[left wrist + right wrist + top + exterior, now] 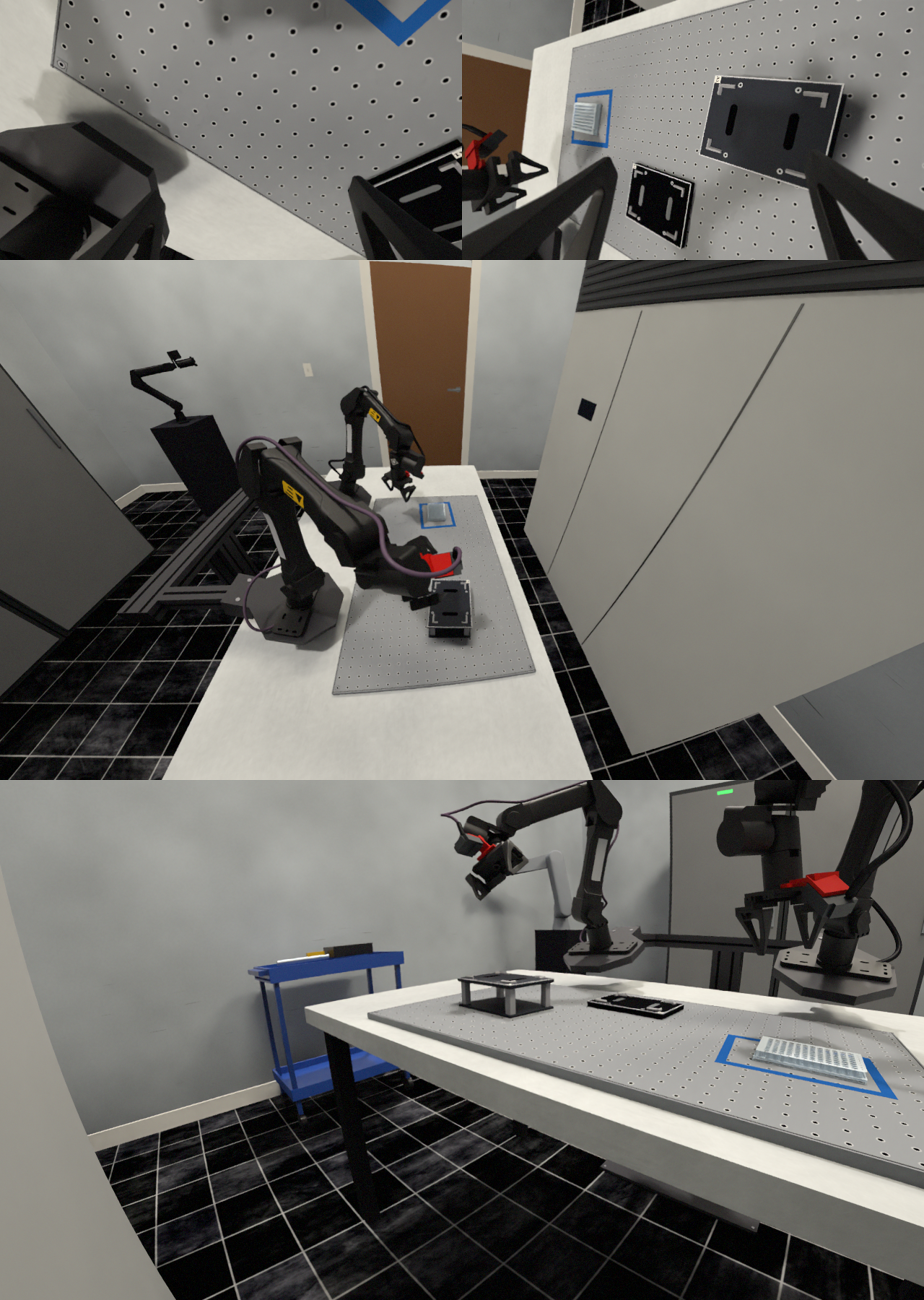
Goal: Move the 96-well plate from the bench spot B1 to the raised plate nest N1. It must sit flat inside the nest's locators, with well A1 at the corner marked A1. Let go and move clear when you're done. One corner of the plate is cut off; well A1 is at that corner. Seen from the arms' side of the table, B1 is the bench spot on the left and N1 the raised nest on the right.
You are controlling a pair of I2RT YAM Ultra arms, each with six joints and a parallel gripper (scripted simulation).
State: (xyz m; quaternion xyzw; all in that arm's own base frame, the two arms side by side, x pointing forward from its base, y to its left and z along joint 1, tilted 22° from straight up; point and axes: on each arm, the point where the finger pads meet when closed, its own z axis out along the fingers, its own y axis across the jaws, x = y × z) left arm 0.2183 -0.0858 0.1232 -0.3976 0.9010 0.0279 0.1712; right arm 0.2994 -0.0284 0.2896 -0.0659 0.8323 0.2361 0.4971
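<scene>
Right now my left hand is 16 cm short of the clear 96-well plate, 5 cm to the right of it and 13 cm above it. Also, from my left hand: black nest plate: 1 cm ahead, 26 cm to the right, 13 cm below.
</scene>
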